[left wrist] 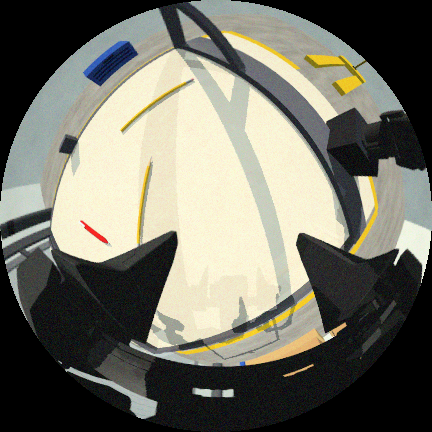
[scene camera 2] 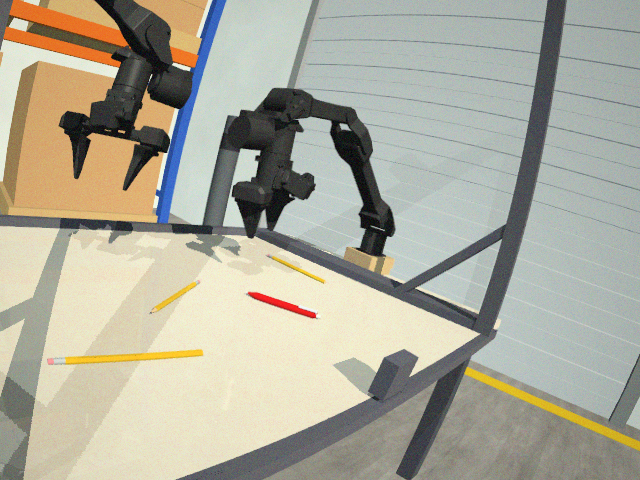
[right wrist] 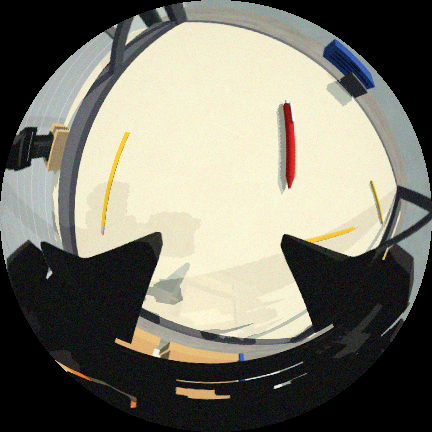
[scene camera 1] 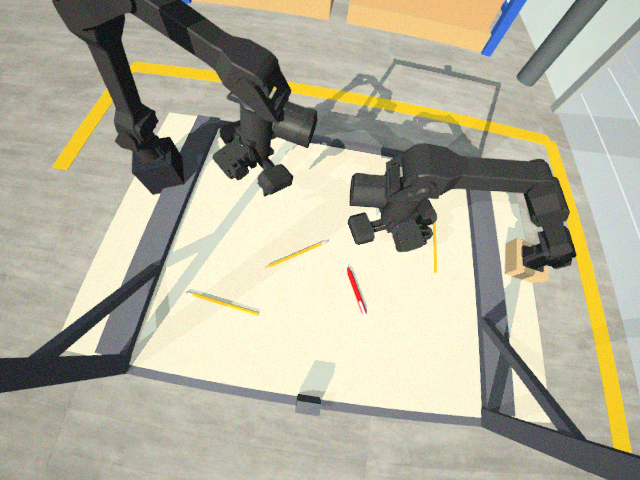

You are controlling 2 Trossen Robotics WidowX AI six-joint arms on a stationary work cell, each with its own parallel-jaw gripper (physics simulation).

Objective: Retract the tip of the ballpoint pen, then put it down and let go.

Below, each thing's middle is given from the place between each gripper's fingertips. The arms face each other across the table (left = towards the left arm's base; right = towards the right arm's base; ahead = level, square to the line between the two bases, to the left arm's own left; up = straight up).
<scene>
The red ballpoint pen (right wrist: 288, 111) is 13 cm behind my right hand, 3 cm to the left of it and 9 cm below it. From my right hand the other things lie so: small grey block (scene camera 2: 395, 369): 40 cm behind, 9 cm to the left, 6 cm below; then tan box (scene camera 1: 513, 250): 7 cm ahead, 45 cm to the right, 7 cm below.
My left hand is 16 cm past the red ballpoint pen, 30 cm to the left of it and 14 cm above it. The rest, counted from my left hand: small grey block 43 cm behind, 24 cm to the right, 12 cm below; then tan box 4 cm ahead, 77 cm to the right, 12 cm below.
</scene>
